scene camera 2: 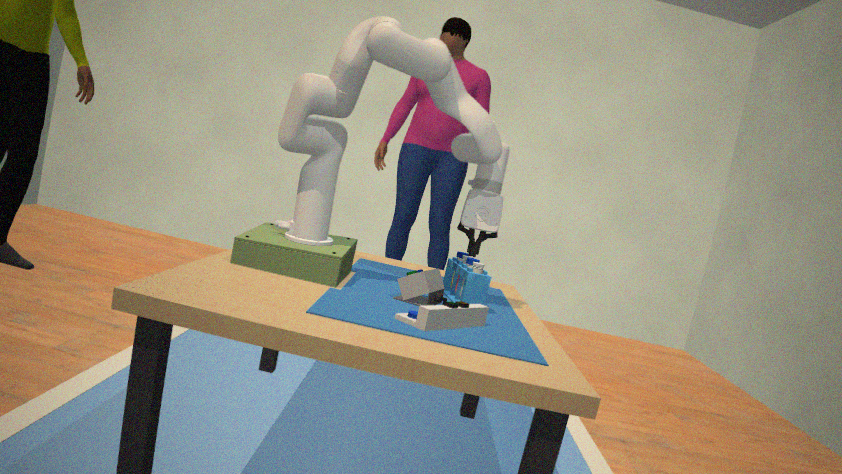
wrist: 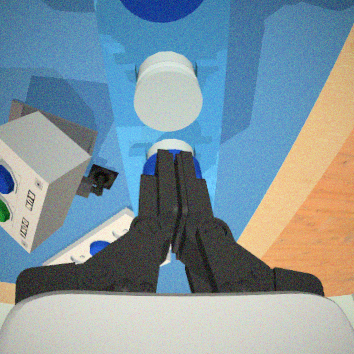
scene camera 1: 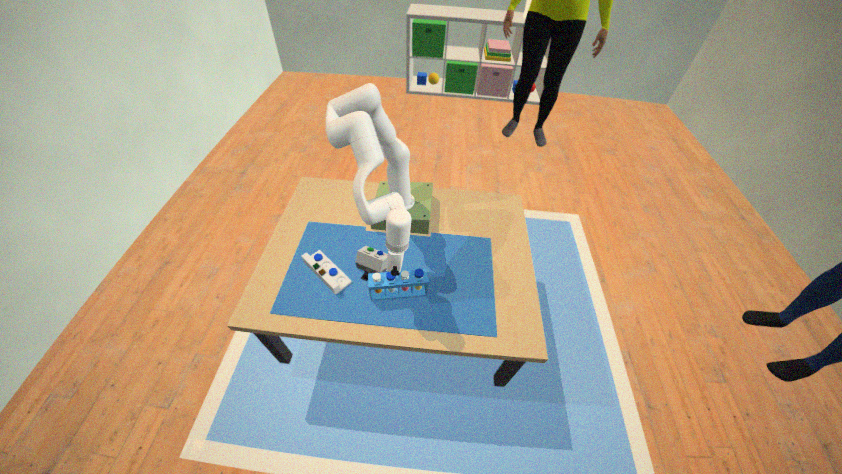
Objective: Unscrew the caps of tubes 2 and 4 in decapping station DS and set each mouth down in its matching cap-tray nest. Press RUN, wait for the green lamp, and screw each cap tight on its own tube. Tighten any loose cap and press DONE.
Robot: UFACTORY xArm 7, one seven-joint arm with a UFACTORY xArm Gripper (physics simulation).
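Places are measured from the arm's base along level axes (x back, y left, z down), in centimetres.
Pixels of known places: gripper, fingertip midpoint: (scene camera 2: 471, 256) (wrist: 169, 172) (scene camera 1: 395, 273); arm's base at its link origin: (scene camera 2: 308, 240).
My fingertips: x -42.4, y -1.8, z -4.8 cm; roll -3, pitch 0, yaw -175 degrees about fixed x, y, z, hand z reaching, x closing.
Observation:
For each thing: its top centre in the pictures, then the offset to it from my fingertips. "spot": a spot on its surface instead.
- light-blue rack at its top centre: (wrist: 168, 130) (scene camera 2: 469, 264) (scene camera 1: 398, 276) dx +0.0, dy +1.0, dz +2.2 cm
- white cap at its top centre: (wrist: 167, 103) (scene camera 1: 405, 273) dx +0.2, dy +3.6, dz +0.6 cm
- end blue cap at its top centre: (scene camera 1: 419, 272) dx +0.7, dy +8.7, dz +0.4 cm
- white tray at its top centre: (wrist: 94, 281) (scene camera 2: 447, 298) (scene camera 1: 324, 264) dx +9.2, dy -28.4, dz +7.2 cm
- grey control box at its top centre: (wrist: 18, 218) (scene camera 2: 425, 267) (scene camera 1: 372, 252) dx +12.7, dy -9.5, dz +4.1 cm
- small black fixture at a spot on its surface: (wrist: 101, 177) (scene camera 1: 366, 276) spot: dx +6.5, dy -12.1, dz +12.1 cm
The light-blue rack (scene camera 1: 397, 295) (scene camera 2: 480, 287) (wrist: 212, 100) holds tubes in a row. Scene camera 1 shows white, blue, white and blue tops from left to right. My gripper (scene camera 1: 394, 270) (scene camera 2: 473, 253) (wrist: 169, 172) is shut and empty, its tips at or just above the second top from the left, a blue cap (scene camera 1: 390, 276) (wrist: 150, 167); contact is unclear. The white cap (scene camera 1: 404, 274) (wrist: 168, 102) is beside it, then the end blue cap (scene camera 1: 418, 273) (wrist: 162, 7). The white tray (scene camera 1: 341, 286) (scene camera 2: 450, 318) (wrist: 62, 257) shows two blue discs and dark green and brown squares.
The grey control box (scene camera 1: 371, 259) (scene camera 2: 420, 284) (wrist: 47, 142) has green and blue buttons, with RUN and DONE labels in the wrist view. A small black fixture (scene camera 1: 364, 275) (wrist: 101, 177) is beside it. The green arm base (scene camera 1: 421, 209) (scene camera 2: 294, 257) stands at the table's back.

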